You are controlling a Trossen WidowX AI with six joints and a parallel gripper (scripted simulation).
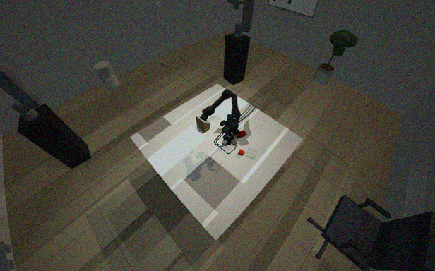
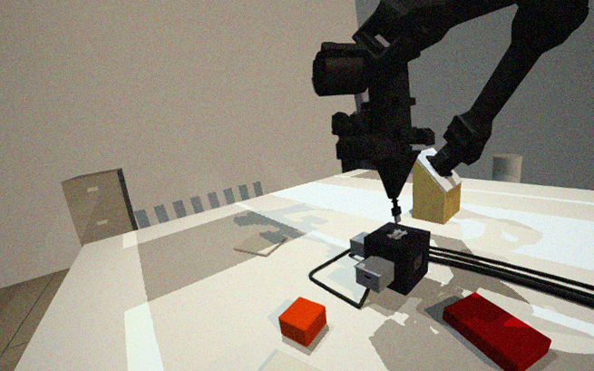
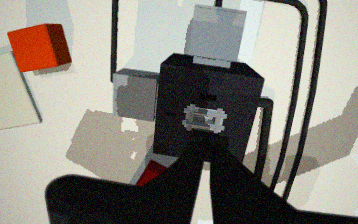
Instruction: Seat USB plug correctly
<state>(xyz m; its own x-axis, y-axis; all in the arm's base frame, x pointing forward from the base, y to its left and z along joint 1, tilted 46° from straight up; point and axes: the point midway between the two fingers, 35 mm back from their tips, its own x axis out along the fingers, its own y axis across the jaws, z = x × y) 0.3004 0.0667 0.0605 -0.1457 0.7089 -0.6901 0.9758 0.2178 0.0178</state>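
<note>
Right now the USB plug is 2 cm below my gripper tip. Round my gripper tip: red flat block (16 cm to the left, 12 cm below, 2 cm ahead); orange cube (18 cm ahead, 12 cm below, 1 cm to the left); grey-framed socket (7 cm below, 1 cm to the left).
</note>
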